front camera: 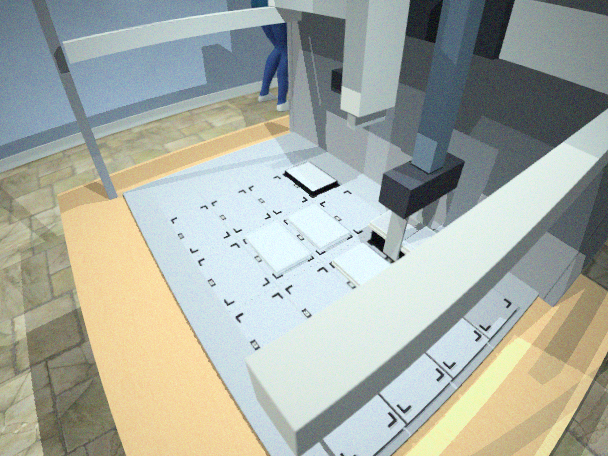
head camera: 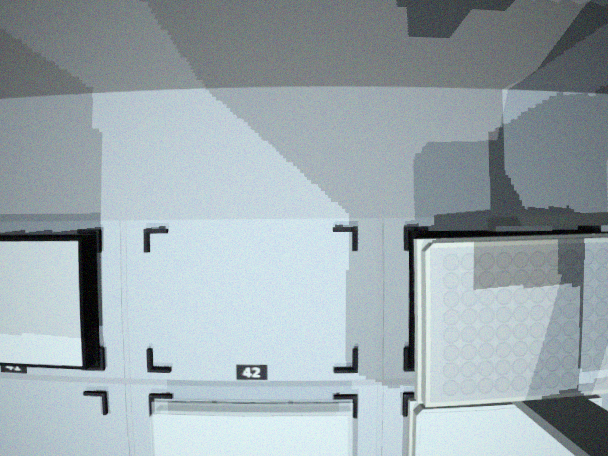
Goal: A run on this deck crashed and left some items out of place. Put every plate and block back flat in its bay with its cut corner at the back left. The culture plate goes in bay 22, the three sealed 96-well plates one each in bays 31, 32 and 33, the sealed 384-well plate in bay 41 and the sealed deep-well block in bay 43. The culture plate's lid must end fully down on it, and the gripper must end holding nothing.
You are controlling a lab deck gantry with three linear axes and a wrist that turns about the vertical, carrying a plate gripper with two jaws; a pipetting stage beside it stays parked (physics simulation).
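Places are measured from the robot's base along level axes (x ahead, y left, z up), in millimetres.
Pixels of known places: gripper, fingertip midpoint: [head camera: 514,299]; robot's base, link origin: [front camera: 172,220].
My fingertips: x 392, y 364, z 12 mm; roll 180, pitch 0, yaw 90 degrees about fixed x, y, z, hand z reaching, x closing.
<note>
Ahead of a thing's pixels: the offset from my fingertips to its top centre. "spot": to the spot under its first point.
My gripper [front camera: 414,241] is low over bay 43, with its jaws at the front and back of the stack; whether they press on it is hidden. In the stack, a cream plate @[dx -8, dy -3, dz +45 mm] [front camera: 384,220] [head camera: 480,345] with round wells lies flat on a black piece @[dx +0, dy +0, dz +30 mm] [front camera: 376,241] [head camera: 411,310]; its clipped corner is at the back left. A black-rimmed plate with a white top @[dx -328, dy +0, dz +2 mm] [front camera: 311,176] [head camera: 40,295], seemingly the 384-well plate, lies in bay 41. White-topped plates lie in bay 22 @[spot: dx -155, dy -216, dz +4 mm] [front camera: 278,246], bay 32 @[spot: dx -156, dy -104, dz +2 mm] [front camera: 320,225] [head camera: 252,435] and bay 33 @[spot: dx -23, dy -110, dz +2 mm] [front camera: 360,262] [head camera: 475,435]. The lid is not distinguishable.
Bay 42 @[spot: dx -164, dy -46, dz -12 mm] [head camera: 251,372] and bay 31 hold no plate. The parked pipetting stage [front camera: 372,60] hangs behind and left of the gripper. A broad pale beam [front camera: 425,280] crosses the front view and hides part of the right side of the deck.
</note>
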